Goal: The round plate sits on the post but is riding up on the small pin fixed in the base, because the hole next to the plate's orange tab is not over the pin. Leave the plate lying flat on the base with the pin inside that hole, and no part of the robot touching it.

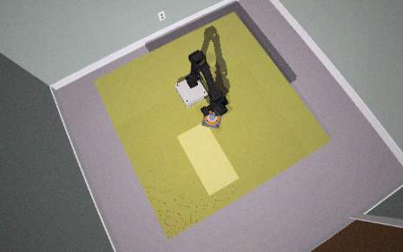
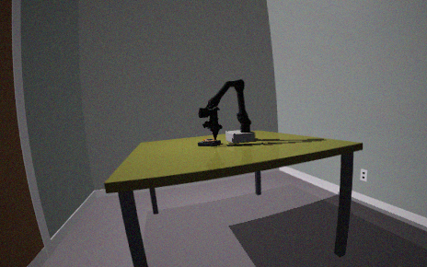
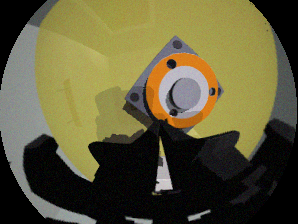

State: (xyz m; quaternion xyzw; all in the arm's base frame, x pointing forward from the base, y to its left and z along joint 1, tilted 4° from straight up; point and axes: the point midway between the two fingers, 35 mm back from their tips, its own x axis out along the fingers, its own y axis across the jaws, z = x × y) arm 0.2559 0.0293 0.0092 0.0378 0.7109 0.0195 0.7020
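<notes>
Now: gripper tip 40 mm to the left of the dark square base, 30 mm short of it and 20 mm above it.
</notes>
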